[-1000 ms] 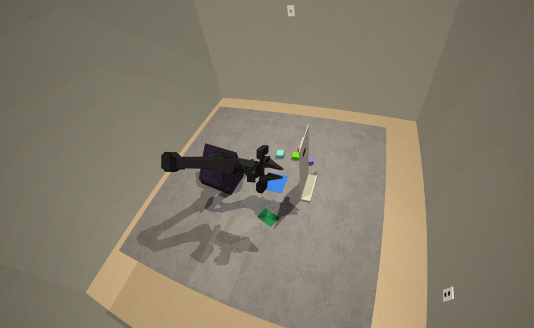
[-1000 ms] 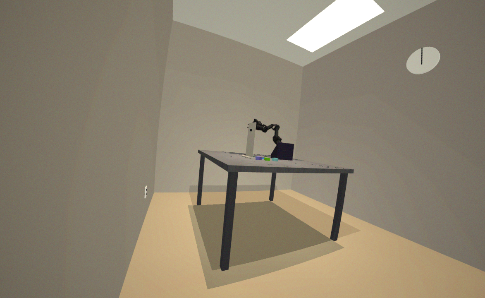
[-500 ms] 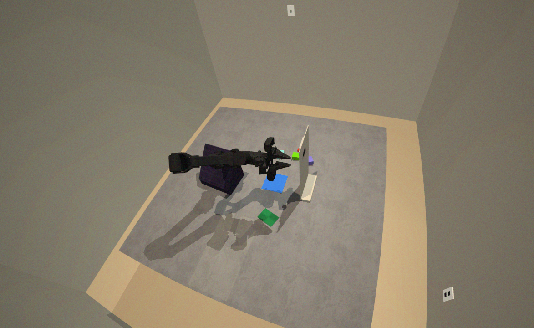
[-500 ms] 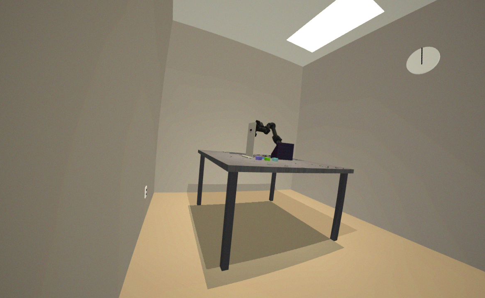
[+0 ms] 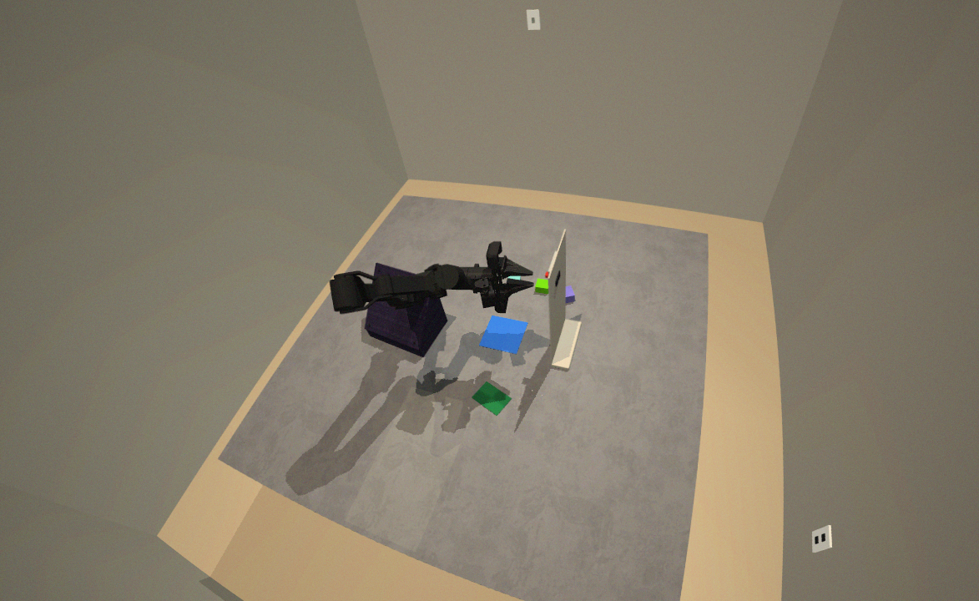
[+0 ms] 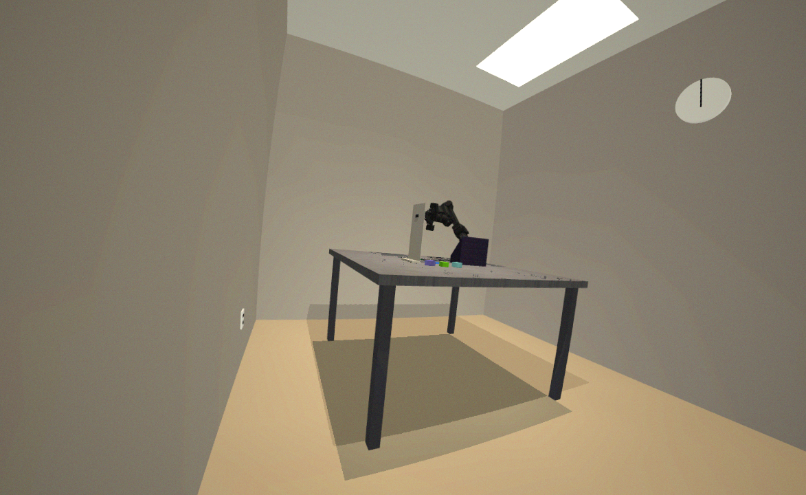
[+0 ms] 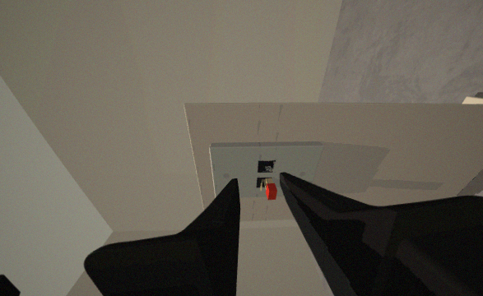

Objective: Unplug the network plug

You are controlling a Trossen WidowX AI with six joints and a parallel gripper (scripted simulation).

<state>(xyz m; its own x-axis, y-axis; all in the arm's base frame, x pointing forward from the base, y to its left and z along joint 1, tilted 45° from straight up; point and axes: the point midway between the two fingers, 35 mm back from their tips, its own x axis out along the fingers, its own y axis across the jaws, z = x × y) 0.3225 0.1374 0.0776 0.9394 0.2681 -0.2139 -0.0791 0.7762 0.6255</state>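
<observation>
Now: the network plug 3 cm ahead of my gripper tip, 4 cm to the left of it and 2 cm below it. The rest, counted from my gripper tip: upright beige panel: 5 cm ahead, 4 cm to the left, 14 cm below; then blue marked square: 12 cm behind, 1 cm to the left, 31 cm below; then purple cube: 22 cm to the left, 29 cm below.
</observation>
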